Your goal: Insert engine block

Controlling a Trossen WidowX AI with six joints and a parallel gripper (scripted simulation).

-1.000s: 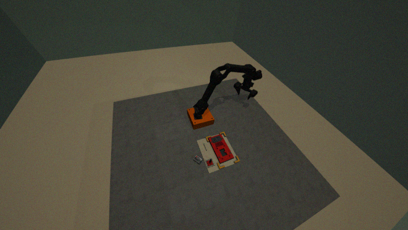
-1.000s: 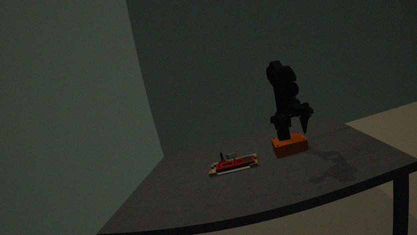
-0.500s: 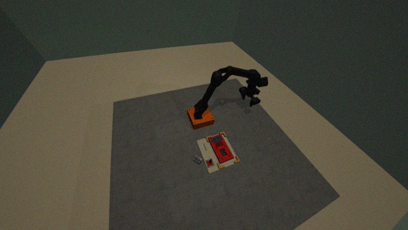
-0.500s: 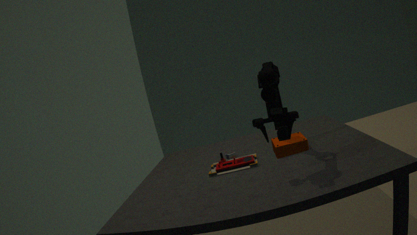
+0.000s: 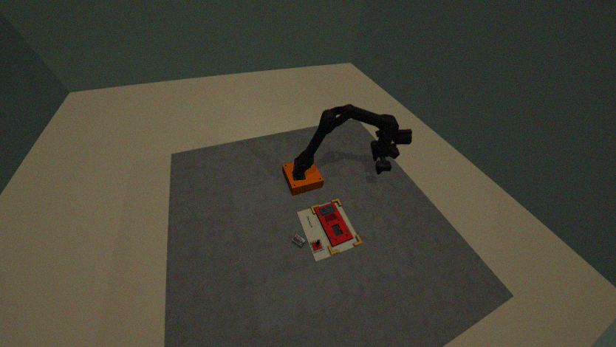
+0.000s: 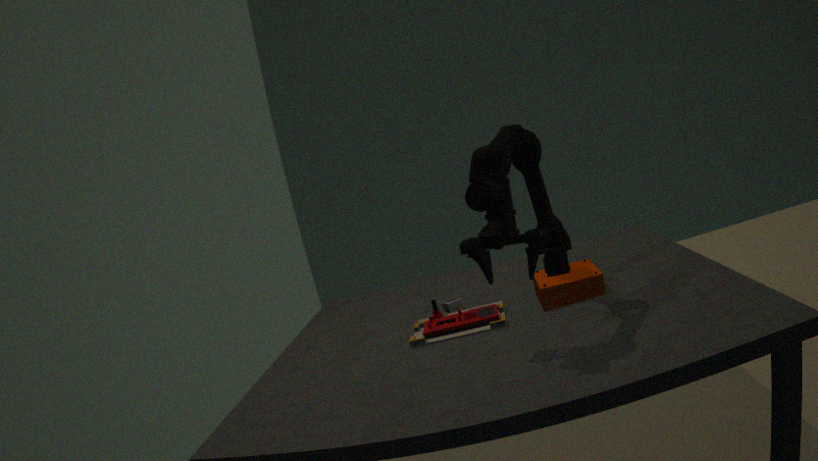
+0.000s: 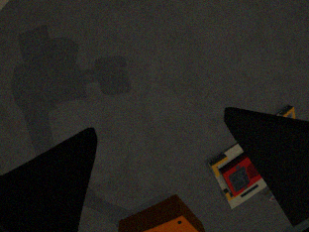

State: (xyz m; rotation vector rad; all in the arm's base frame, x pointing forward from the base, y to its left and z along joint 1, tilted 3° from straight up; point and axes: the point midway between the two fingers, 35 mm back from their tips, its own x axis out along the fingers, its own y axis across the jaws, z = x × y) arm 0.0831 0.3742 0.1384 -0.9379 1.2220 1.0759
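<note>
The grey engine block is 440 mm to the right of my gripper tip, 260 mm ahead of it and 150 mm below it. The rest, counted from my gripper tip: black post (360 mm to the right, 290 mm ahead, 130 mm below).
</note>
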